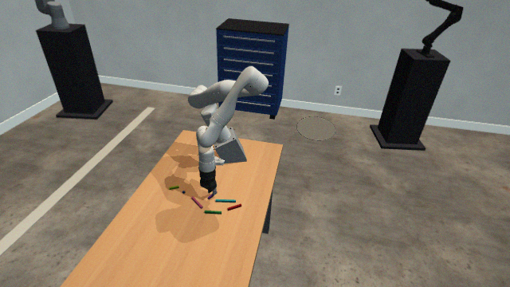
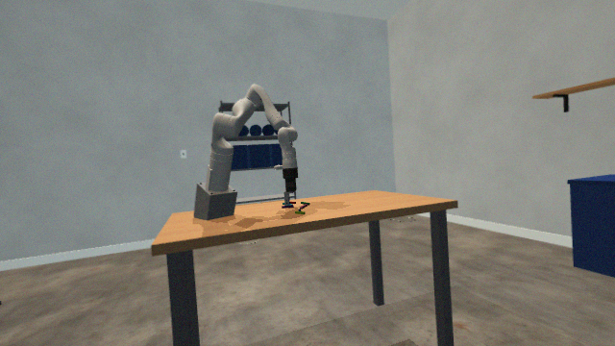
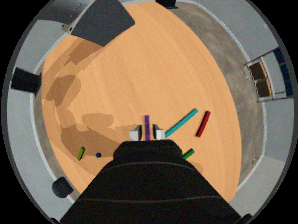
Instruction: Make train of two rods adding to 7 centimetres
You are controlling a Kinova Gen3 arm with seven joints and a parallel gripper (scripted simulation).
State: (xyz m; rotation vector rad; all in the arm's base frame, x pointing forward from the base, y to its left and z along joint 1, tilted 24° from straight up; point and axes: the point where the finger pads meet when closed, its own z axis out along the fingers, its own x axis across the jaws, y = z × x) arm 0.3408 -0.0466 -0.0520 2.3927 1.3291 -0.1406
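The purple rod lies 30 mm below my hand. Also, from my hand: turquoise rod: 40 mm ahead, 70 mm to the left, 30 mm below; pink rod: 60 mm ahead, 70 mm to the right, 30 mm below; green rod: 120 mm ahead, 20 mm to the left, 30 mm below.
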